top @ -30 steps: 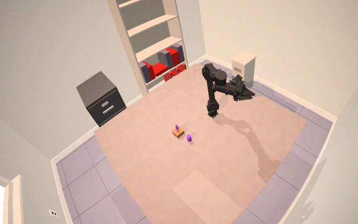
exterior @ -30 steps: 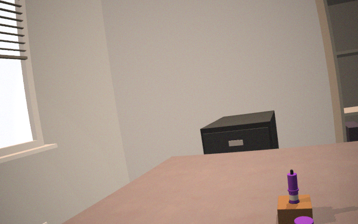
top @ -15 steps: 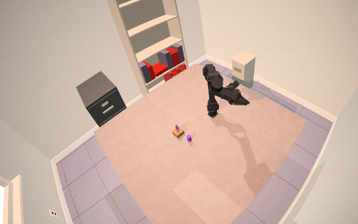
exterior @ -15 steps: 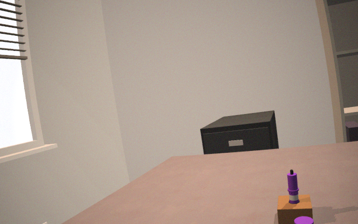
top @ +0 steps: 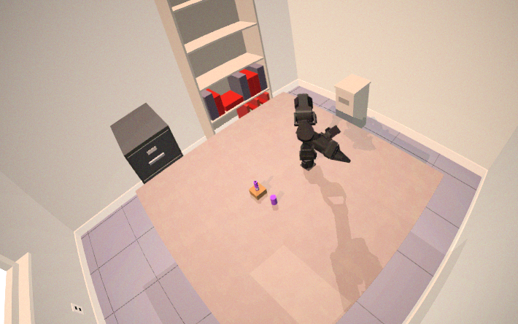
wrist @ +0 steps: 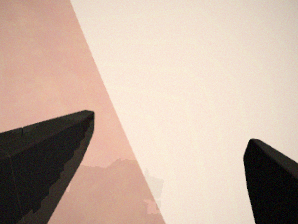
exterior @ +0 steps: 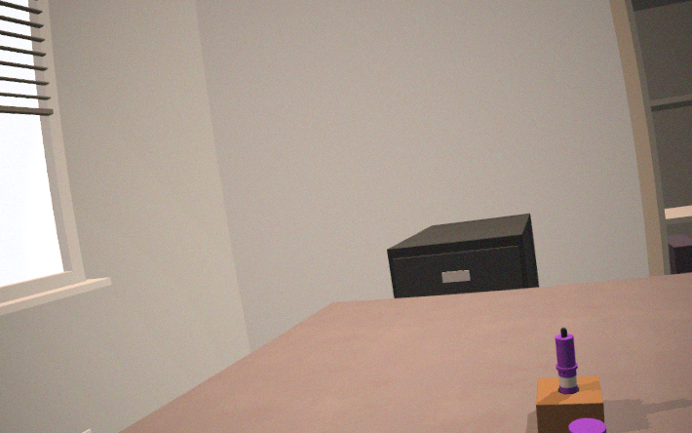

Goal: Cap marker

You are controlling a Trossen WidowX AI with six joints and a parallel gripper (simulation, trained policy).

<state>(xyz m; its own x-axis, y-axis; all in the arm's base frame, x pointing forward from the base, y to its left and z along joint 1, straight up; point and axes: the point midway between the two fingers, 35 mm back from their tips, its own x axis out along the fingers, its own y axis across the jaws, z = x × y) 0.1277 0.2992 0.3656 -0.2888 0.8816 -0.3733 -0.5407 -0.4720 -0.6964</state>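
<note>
My gripper tip is now 17 cm short of the purple cap, 29 cm to the left of it and 33 cm above it. Round my gripper tip: orange holder block: 19 cm ahead, 39 cm to the right, 34 cm below.
</note>
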